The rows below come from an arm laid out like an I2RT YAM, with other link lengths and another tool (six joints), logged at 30 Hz.
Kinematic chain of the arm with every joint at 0, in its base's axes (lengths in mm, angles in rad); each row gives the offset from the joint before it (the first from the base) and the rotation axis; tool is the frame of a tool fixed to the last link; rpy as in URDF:
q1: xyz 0 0 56.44 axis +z
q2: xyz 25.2 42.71 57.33 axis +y
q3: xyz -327.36 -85.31 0 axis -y
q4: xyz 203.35 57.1 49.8 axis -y
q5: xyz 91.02 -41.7 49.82 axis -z
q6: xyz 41.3 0 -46.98 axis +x
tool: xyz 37 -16 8 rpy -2.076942 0.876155 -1.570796
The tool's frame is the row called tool.
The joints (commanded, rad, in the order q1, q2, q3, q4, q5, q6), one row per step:
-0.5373, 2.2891, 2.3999, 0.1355, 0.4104, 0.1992
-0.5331, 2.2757, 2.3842, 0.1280, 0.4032, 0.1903
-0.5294, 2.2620, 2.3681, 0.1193, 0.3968, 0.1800
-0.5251, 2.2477, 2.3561, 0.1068, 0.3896, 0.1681
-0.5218, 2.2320, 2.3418, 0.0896, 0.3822, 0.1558
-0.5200, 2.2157, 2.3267, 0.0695, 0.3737, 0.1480
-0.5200, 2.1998, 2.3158, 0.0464, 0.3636, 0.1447
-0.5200, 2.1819, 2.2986, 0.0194, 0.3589, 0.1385
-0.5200, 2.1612, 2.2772, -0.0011, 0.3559, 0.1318
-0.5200, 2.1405, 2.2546, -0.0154, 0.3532, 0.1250
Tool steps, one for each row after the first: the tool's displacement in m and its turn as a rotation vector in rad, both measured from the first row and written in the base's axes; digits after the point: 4 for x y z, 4 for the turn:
-0.0003, 0.0036, 0.0012, -0.0015, 0.0164, 0.0092
-0.0009, 0.0070, 0.0022, -0.0031, 0.0348, 0.0170
-0.0018, 0.0110, 0.0043, -0.0063, 0.0538, 0.0259
-0.0031, 0.0146, 0.0056, -0.0069, 0.0778, 0.0341
-0.0050, 0.0176, 0.0064, -0.0036, 0.1010, 0.0431
-0.0076, 0.0199, 0.0079, 0.0018, 0.1199, 0.0529
-0.0107, 0.0221, 0.0075, 0.0109, 0.1476, 0.0571
-0.0148, 0.0247, 0.0080, 0.0173, 0.1712, 0.0597
-0.0190, 0.0274, 0.0089, 0.0212, 0.1905, 0.0618

